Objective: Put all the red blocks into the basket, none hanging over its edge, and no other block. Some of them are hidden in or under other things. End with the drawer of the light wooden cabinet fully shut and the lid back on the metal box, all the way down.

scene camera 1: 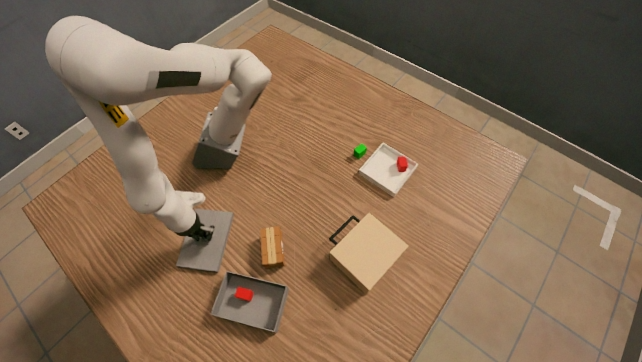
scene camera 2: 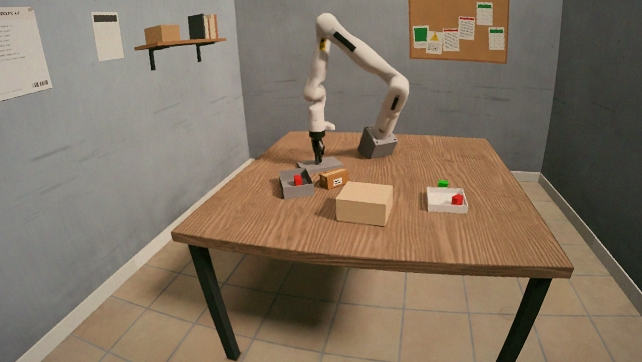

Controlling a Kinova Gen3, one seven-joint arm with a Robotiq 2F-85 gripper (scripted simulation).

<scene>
A light wooden cabinet shows in scene camera 1 and in scene camera 2. A white basket shows in scene camera 1 and in scene camera 2. One and the same spot on the white basket: [scene camera 2: 439,199] is [scene camera 1: 381,173]. The same spot on the light wooden cabinet: [scene camera 2: 365,203] is [scene camera 1: 393,262].
</scene>
